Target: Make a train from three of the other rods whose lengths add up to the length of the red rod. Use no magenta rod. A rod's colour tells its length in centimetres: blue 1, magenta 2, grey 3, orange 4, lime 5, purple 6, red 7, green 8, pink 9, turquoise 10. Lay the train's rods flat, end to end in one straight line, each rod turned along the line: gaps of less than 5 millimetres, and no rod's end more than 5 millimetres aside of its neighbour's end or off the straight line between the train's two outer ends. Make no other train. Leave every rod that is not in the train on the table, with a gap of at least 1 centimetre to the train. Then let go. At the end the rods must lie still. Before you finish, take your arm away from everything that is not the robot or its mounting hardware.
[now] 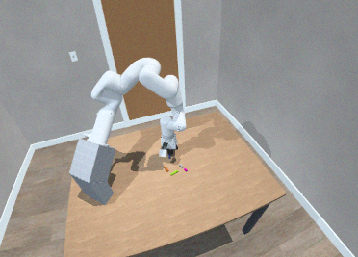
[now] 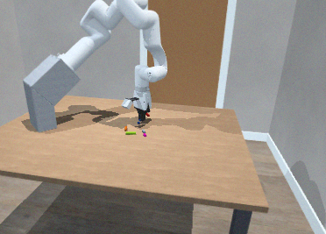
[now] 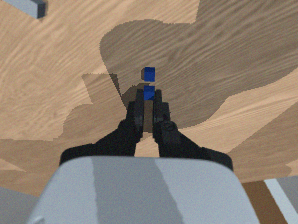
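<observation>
My hand is 150 mm to the left of the lime rod, 30 mm short of it and 30 mm above it. From my hand the other things lie so: orange rod: 120 mm to the right, 30 mm below, 20 mm behind; then grey rod: 100 mm to the right, 80 mm ahead, 30 mm below; then red rod: 120 mm to the left, 40 mm behind, 30 mm below.
</observation>
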